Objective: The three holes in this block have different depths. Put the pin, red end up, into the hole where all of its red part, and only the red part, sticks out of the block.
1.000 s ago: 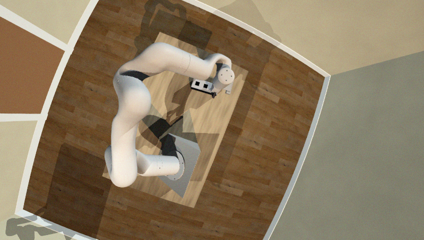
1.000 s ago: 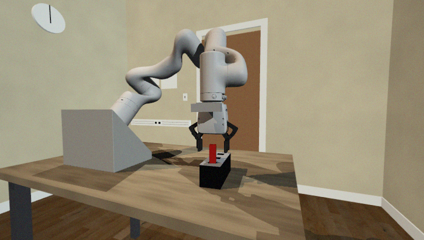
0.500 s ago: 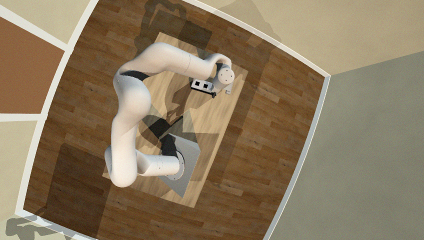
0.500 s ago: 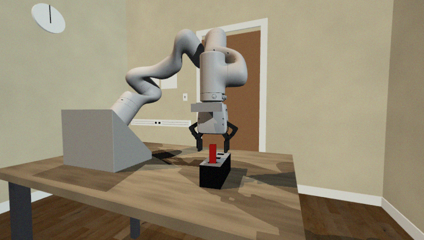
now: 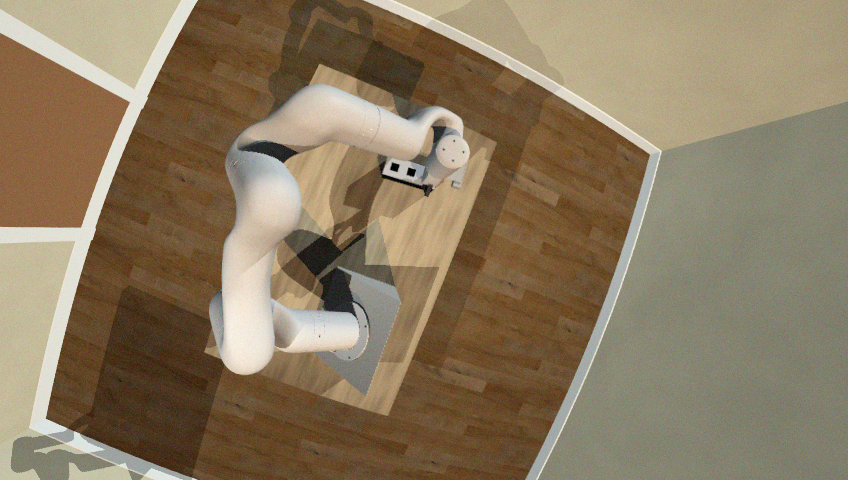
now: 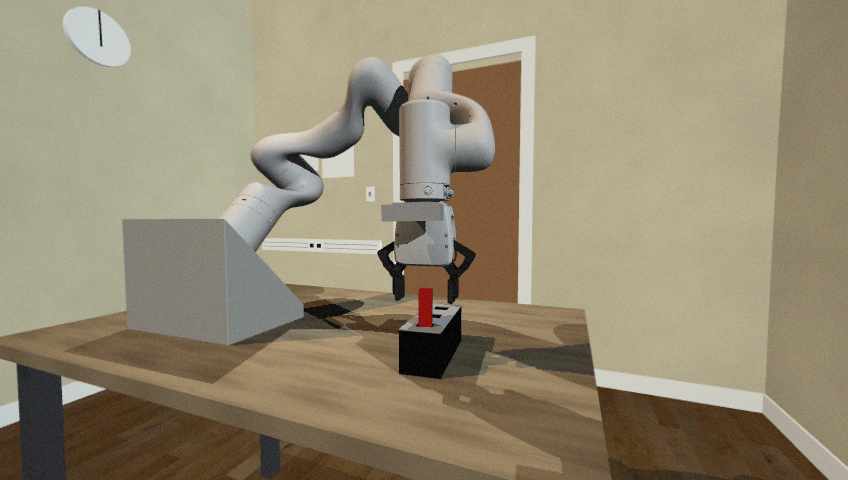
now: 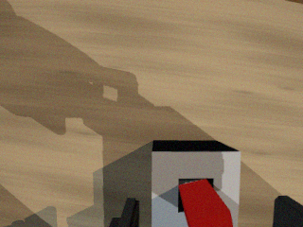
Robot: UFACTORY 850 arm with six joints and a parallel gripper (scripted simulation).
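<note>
My hand is 20 mm above the pin. Also, from my hand: black block (10 mm behind, 60 mm to the left, 90 mm below).
</note>
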